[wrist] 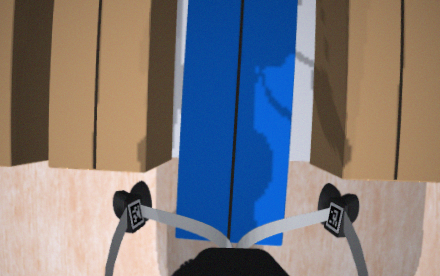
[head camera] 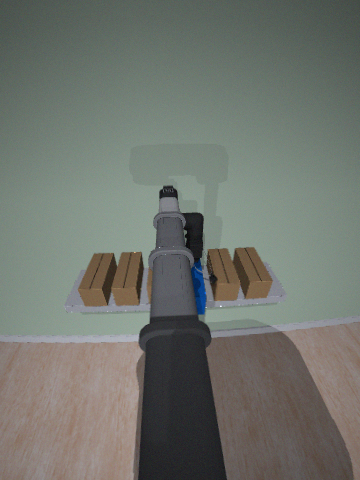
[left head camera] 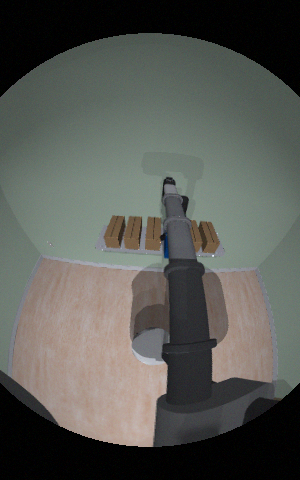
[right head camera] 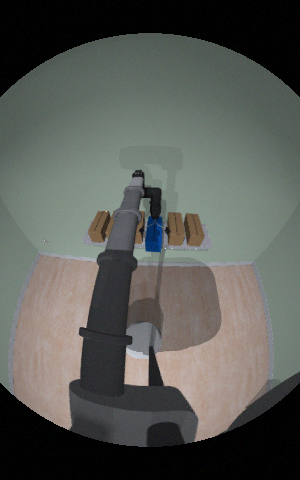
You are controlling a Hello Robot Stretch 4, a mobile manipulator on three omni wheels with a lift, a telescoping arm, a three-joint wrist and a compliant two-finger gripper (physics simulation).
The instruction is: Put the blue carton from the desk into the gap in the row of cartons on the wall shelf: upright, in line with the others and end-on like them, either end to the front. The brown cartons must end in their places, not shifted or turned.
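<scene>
The blue carton stands upright in the gap between the brown cartons on the wall shelf. It is end-on, perhaps turned very slightly. Its near end sticks out past the brown cartons' front ends and past the shelf's front edge. In the wrist view the strip of shelf on its right is wider than on its left. My gripper is open, fingertips apart from the carton on both sides of its near end.
My arm hides part of the row in the head views. Brown cartons stand close on both sides of the fingers. The green wall rises behind the shelf. A round white object is on the floor below.
</scene>
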